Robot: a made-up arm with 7 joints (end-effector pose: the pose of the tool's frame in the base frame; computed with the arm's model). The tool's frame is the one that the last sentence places. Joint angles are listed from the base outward.
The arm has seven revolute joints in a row. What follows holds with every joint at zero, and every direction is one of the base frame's.
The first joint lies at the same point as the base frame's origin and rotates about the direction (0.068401, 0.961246, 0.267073), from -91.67 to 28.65 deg.
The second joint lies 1 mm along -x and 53 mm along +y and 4 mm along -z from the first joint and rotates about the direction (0.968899, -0.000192, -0.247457), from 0 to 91.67 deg.
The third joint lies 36 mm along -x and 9 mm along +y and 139 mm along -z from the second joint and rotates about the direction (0.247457, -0.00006, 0.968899), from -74.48 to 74.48 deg.
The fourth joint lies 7 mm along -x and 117 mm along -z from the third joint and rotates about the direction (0.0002, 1, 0.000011), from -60 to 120 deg.
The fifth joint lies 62 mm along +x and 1 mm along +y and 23 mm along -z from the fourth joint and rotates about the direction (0.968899, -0.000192, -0.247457), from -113 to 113 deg.
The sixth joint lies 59 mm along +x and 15 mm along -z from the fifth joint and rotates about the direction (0.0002, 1, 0.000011), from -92.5 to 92.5 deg.
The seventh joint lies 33 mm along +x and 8 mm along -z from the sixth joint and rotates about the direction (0.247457, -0.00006, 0.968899), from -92.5 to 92.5 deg.
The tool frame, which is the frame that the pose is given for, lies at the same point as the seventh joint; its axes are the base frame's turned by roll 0, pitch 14.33 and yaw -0.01 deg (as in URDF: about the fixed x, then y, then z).
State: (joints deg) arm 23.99 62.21 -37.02 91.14 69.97 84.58 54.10
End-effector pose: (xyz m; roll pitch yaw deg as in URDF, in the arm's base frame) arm -0.1205 0.4088 -0.1146 -112.41 21.02 19.99
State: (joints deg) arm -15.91 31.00 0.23 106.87 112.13 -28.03 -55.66
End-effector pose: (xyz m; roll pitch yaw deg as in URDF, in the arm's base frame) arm -0.0107 0.2552 -0.3565 -86.95 10.37 165.85
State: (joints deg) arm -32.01 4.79 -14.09 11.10 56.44 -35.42 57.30
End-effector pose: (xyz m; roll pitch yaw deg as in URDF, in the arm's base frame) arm 0.2422 -0.0079 -0.2326 38.02 -67.27 -11.01
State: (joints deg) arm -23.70 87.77 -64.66 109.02 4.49 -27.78 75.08
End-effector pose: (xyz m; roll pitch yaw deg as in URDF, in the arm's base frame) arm 0.0423 0.4616 0.0028 159.98 -25.27 12.43
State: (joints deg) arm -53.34 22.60 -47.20 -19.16 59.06 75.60 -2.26
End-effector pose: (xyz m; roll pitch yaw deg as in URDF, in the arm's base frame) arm 0.2654 0.0058 -0.1247 71.58 -17.97 9.45
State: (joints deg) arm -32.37 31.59 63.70 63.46 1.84 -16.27 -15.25
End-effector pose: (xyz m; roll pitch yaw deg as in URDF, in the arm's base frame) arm 0.1763 0.3213 -0.2688 -3.55 11.13 42.48
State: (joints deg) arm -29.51 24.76 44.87 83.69 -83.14 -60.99 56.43
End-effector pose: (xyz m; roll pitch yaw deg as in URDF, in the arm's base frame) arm 0.1233 0.2561 -0.3343 -6.66 35.42 168.50
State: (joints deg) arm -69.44 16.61 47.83 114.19 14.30 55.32 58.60
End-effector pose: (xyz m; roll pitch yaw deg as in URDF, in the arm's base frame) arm 0.2990 0.0685 -0.2584 120.80 44.44 117.35
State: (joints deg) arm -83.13 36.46 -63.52 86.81 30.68 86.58 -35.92
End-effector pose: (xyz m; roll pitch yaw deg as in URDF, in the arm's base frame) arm 0.3693 0.2083 -0.0671 105.46 10.19 108.55
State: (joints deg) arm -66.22 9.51 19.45 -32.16 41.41 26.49 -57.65
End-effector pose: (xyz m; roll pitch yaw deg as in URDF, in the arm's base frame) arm 0.2698 0.0837 0.0111 51.95 -24.66 -26.54
